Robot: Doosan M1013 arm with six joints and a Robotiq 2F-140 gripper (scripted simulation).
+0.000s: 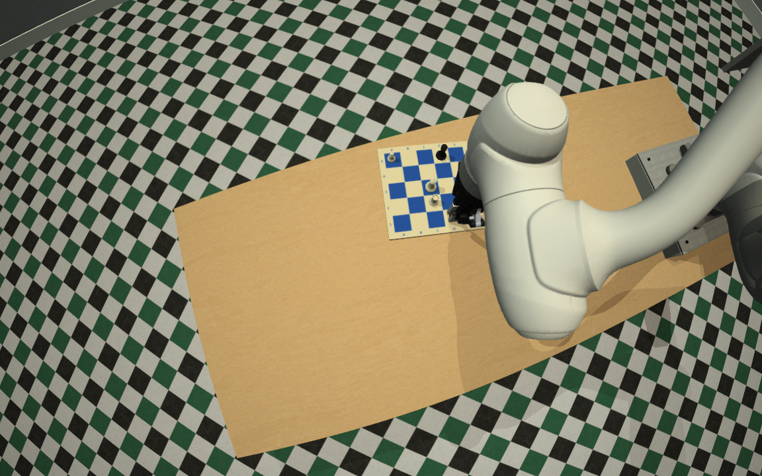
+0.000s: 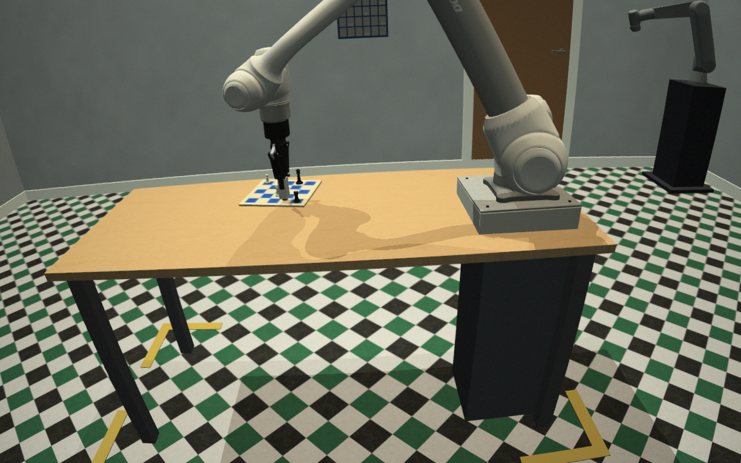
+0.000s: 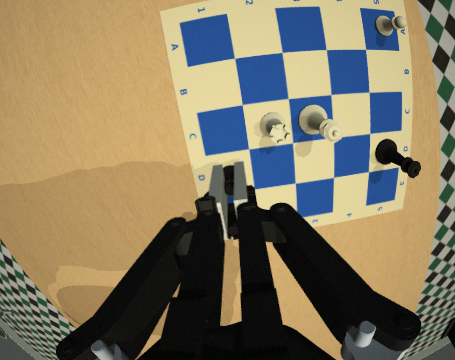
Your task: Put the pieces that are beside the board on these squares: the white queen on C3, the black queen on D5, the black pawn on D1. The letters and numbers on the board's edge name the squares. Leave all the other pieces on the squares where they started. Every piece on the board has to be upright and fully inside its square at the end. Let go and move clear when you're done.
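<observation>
Right now my hand is 3 cm above the black pawn. Also, from my hand: white queen: 2 cm ahead, 8 cm to the right, 2 cm below; cream board: 2 cm ahead, 8 cm to the right, 5 cm below; black queen: 3 cm behind, 15 cm to the right, 2 cm below.
</observation>
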